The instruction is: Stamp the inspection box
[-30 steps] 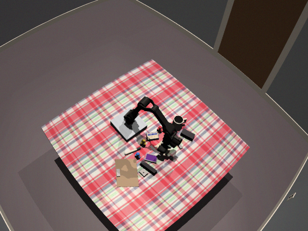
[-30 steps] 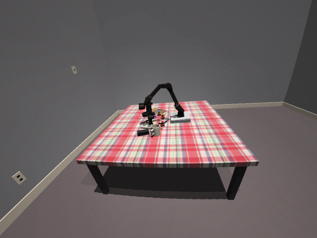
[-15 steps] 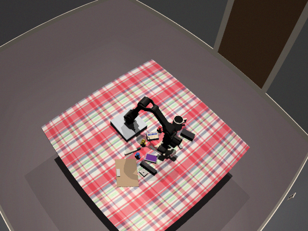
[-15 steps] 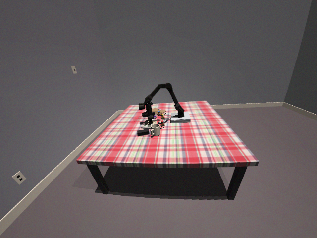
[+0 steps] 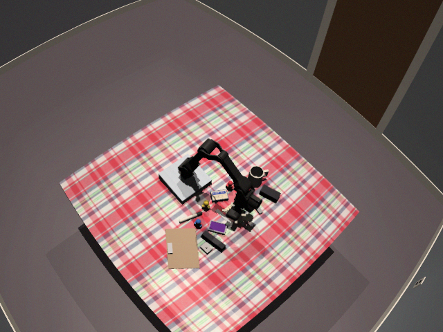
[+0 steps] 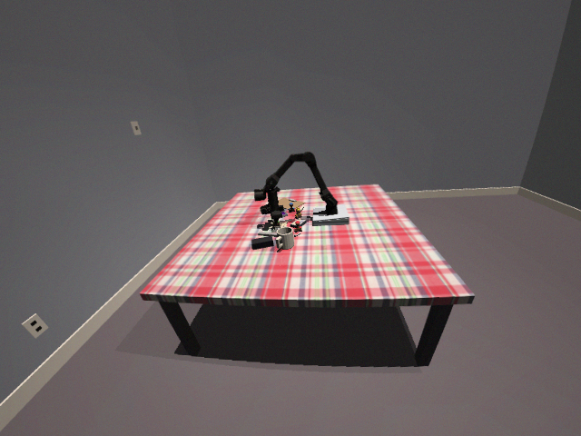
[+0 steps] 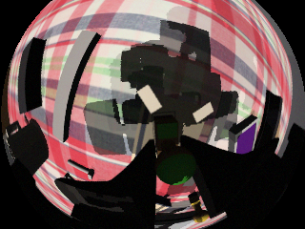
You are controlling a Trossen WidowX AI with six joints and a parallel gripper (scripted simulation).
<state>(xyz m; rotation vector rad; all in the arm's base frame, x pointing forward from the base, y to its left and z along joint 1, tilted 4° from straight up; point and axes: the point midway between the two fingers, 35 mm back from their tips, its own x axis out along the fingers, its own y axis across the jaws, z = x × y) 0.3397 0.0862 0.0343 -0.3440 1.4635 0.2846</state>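
My gripper tip is right at the green-knobbed PASS stamp. Round my gripper tip: grey bar: 20 mm ahead, 120 mm to the left, 10 mm below; then blue-and-white pad: 140 mm behind, 10 mm to the right, 10 mm below; then cream card: 10 mm behind, 10 mm to the right, 20 mm below.
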